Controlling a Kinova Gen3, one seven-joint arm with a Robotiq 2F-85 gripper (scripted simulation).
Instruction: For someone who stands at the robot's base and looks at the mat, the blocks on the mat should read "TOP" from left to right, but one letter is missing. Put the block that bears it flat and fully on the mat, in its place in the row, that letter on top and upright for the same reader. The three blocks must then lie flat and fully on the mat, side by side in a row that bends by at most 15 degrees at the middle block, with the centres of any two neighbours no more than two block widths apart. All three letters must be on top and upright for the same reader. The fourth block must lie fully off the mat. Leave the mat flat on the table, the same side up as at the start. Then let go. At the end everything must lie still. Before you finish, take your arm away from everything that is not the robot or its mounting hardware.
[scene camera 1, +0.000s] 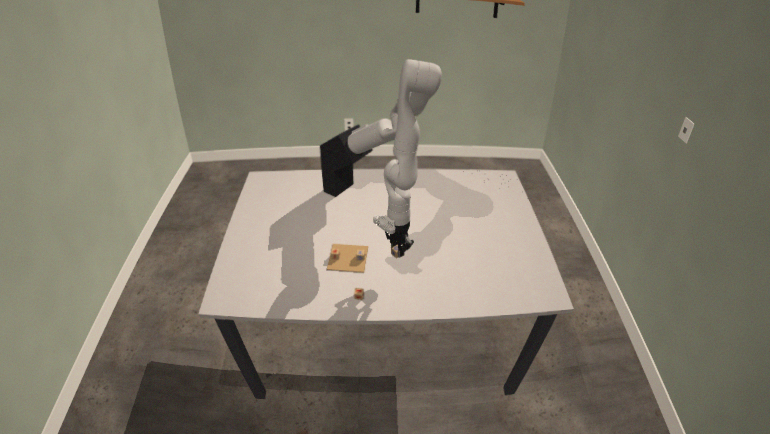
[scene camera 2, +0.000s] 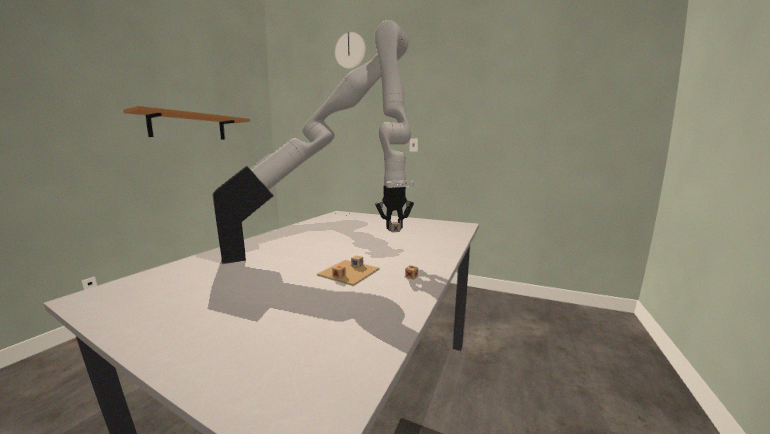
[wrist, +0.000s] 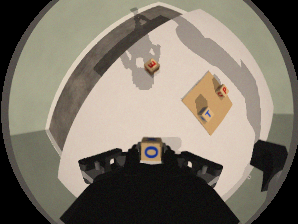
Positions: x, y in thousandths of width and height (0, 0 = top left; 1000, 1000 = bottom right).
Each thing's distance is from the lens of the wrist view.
my gripper (wrist: 508, 658): 0.17 m
tan mat (wrist: 683, 422): 0.30 m
